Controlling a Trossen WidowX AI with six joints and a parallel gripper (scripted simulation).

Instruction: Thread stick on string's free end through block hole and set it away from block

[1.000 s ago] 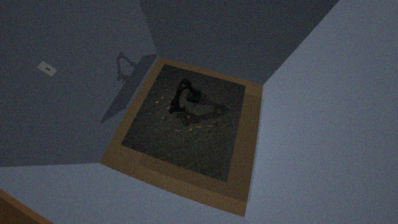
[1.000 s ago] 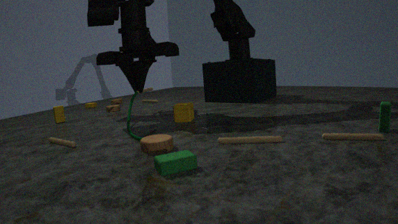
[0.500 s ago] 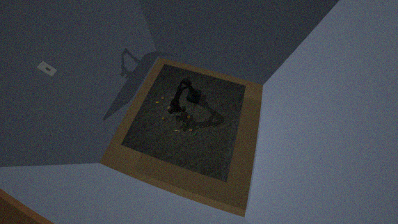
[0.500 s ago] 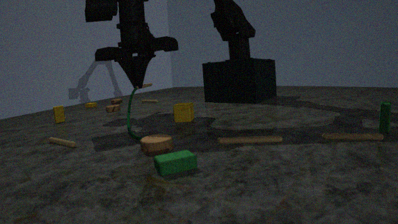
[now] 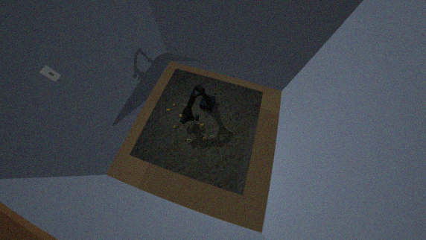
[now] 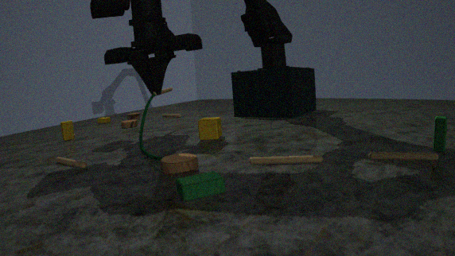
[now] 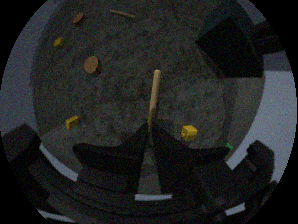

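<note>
Now: gripper tip 2 cm short of the yellow block, 13 cm to the right of it and 6 cm above it. Round my gripper tip: green block 21 cm ahead, 24 cm to the left, 7 cm below; then thin wooden stick 1 cm behind; then round wooden button 17 cm ahead, 18 cm to the left, 7 cm below.
</note>
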